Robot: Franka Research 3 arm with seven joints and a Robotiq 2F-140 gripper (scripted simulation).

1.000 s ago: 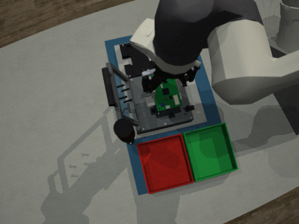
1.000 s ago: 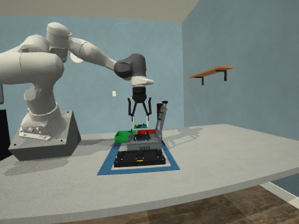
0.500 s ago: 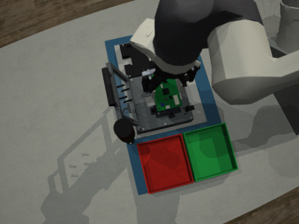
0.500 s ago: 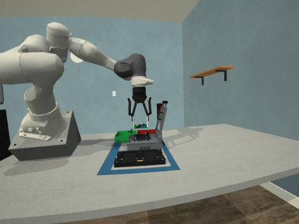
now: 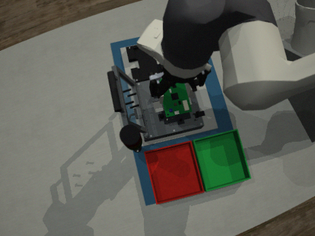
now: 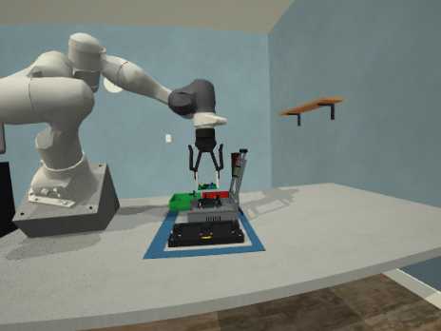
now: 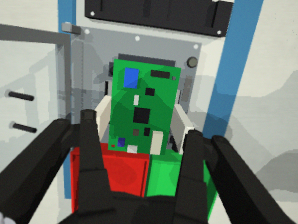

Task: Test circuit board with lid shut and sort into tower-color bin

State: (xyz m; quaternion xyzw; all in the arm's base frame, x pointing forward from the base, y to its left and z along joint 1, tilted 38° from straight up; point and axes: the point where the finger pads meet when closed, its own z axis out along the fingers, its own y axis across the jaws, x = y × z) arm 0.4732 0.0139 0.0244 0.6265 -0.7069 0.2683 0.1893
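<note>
The green circuit board is 20 mm below my hand. Also, from my hand: latch hook: 50 mm behind, 70 mm to the left, 70 mm below; then clear lid: 120 mm ahead, 20 mm to the right, 30 mm above; then tester plate: 10 mm ahead, 10 mm to the left, 80 mm below.
</note>
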